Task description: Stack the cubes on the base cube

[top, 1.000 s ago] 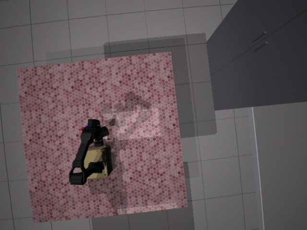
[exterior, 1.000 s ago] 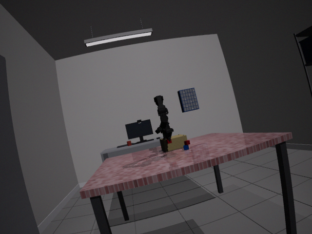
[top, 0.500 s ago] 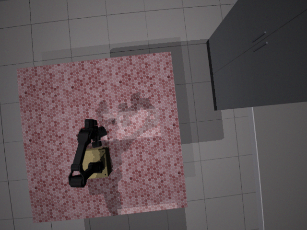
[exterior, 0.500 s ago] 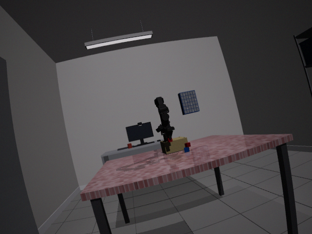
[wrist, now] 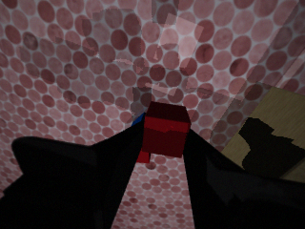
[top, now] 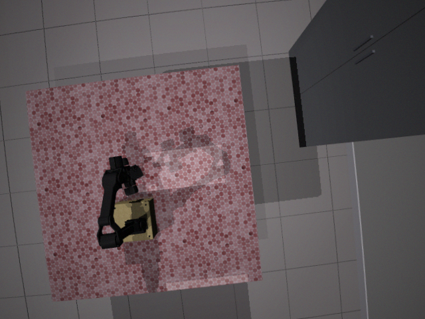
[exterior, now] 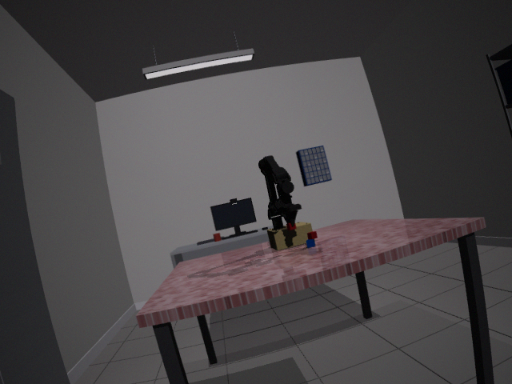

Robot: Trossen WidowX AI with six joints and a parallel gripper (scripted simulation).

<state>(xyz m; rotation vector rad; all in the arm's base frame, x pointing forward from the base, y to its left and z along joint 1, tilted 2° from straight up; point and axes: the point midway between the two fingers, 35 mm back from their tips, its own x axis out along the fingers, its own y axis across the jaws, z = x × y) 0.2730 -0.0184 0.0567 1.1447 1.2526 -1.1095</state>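
My gripper tip is now 20 mm short of the blue cube, 70 mm to the right of it and 100 mm above it.
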